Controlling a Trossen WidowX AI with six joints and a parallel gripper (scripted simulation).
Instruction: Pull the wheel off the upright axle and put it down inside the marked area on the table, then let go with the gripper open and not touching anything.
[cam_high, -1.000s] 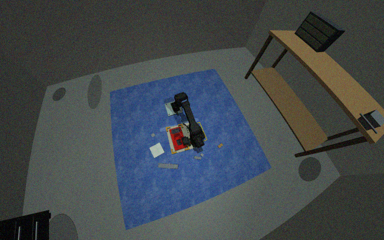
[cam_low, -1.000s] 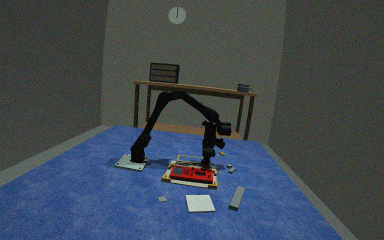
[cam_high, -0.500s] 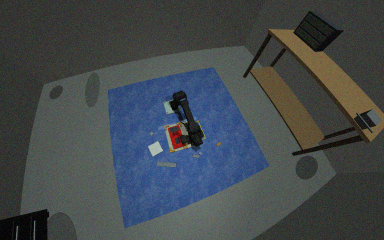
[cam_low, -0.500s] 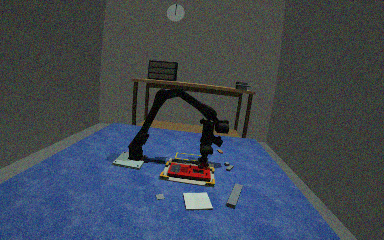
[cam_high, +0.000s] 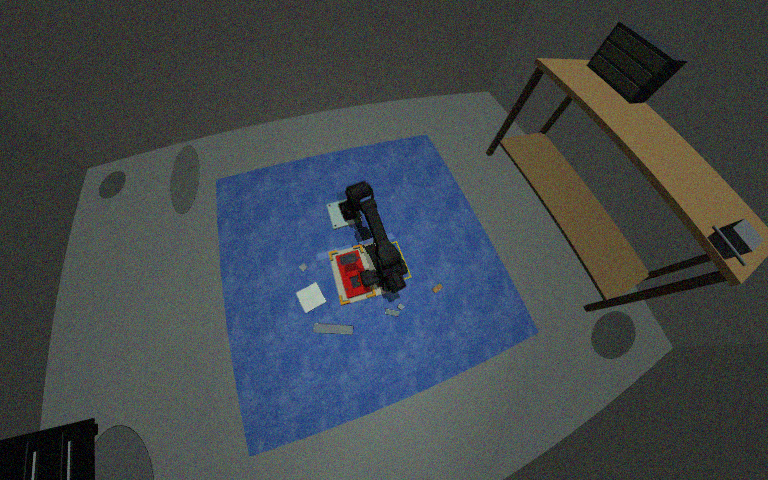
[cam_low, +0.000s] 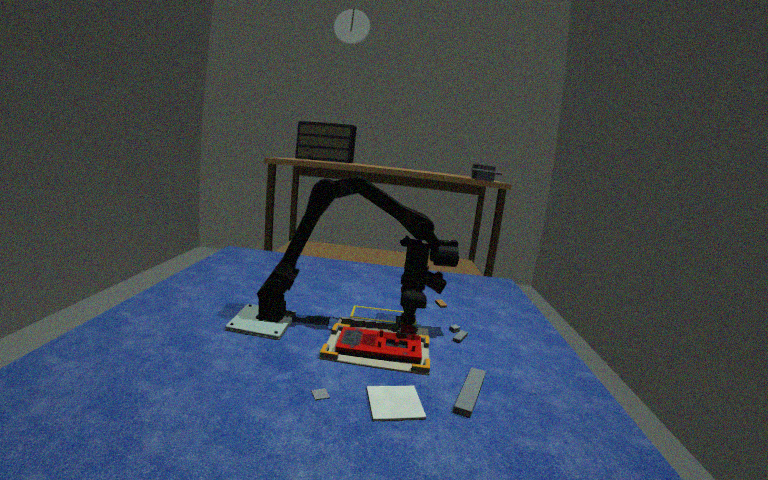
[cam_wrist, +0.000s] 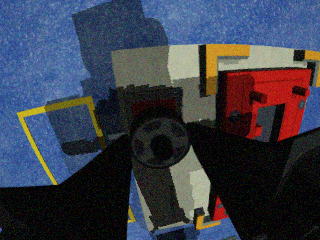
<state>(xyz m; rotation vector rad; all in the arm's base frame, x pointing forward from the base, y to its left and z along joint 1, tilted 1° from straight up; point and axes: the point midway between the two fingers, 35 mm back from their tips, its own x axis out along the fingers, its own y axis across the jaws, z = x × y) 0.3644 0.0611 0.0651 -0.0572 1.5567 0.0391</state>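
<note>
The axle is 1 cm below my gripper tip. Round my gripper tip: white square plate (32 cm to the right, 4 cm below, 1 cm behind); dark round wheel (right at my gripper tip); grey bar (25 cm to the right, 15 cm ahead, 3 cm below).
</note>
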